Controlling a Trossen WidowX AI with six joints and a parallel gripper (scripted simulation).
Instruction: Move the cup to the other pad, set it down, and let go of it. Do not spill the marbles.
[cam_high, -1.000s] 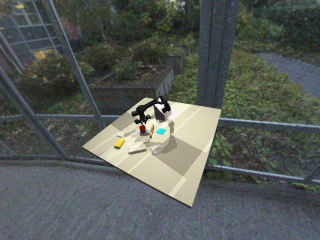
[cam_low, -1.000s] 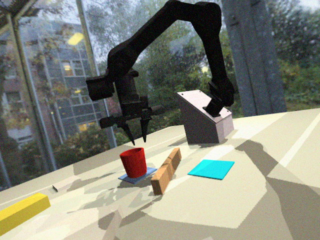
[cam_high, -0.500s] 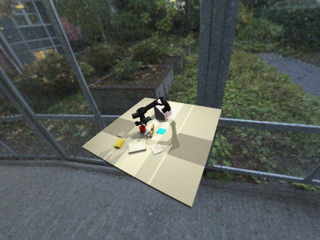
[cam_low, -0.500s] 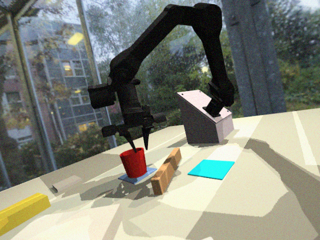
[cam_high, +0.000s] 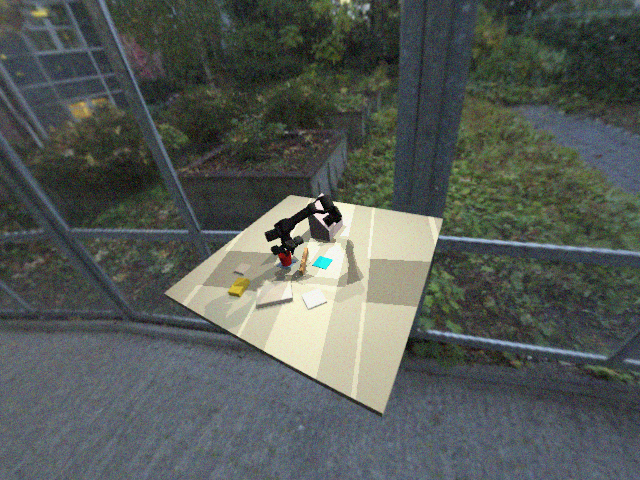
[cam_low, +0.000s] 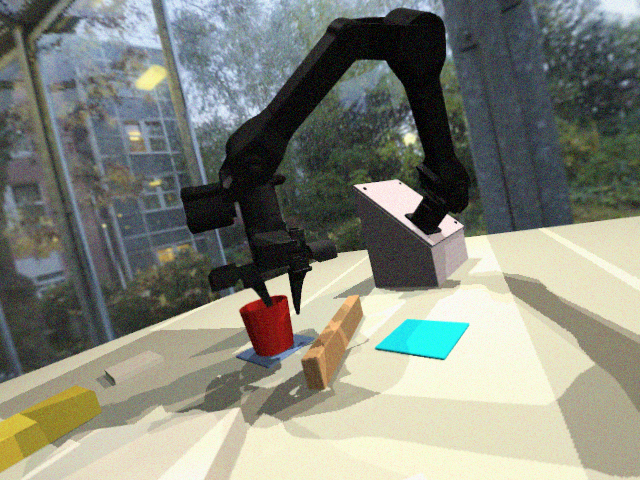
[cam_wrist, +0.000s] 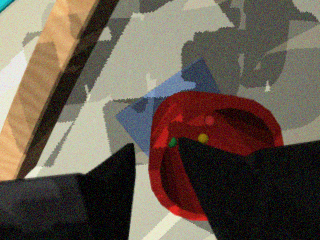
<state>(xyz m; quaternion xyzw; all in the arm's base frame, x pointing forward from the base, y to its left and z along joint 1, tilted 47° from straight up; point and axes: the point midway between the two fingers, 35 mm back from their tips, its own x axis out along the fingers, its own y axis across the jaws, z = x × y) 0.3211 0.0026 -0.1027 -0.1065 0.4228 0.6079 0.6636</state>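
Now: the light blue pad 5 cm below my gripper tip, 3 cm ahead of it and 2 cm to the right of it. From my gripper tip the other things lie so: teal pad: 18 cm to the left, 8 cm behind, 5 cm below; wooden bar: 8 cm to the left, 3 cm below, 3 cm behind; red cup: 3 cm ahead, 2 cm to the right.
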